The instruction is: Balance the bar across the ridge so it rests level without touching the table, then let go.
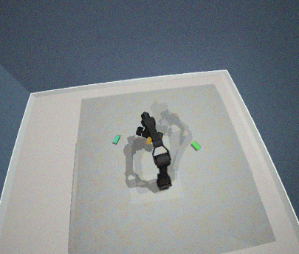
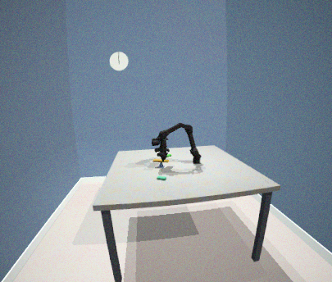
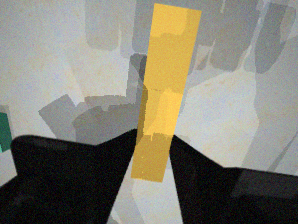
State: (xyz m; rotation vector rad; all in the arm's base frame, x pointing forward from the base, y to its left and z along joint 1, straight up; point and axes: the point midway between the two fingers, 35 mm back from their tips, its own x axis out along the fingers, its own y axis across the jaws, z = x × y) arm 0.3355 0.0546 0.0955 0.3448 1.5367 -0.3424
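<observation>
Right now my gripper tip is 3 cm short of the yellow bar and 1 cm to the left of it. The rest, counted from my gripper tip: blue-grey ridge (2 cm ahead, 1 cm to the right, 3 cm below); then teal block (5 cm ahead, 27 cm to the left, 5 cm below).
</observation>
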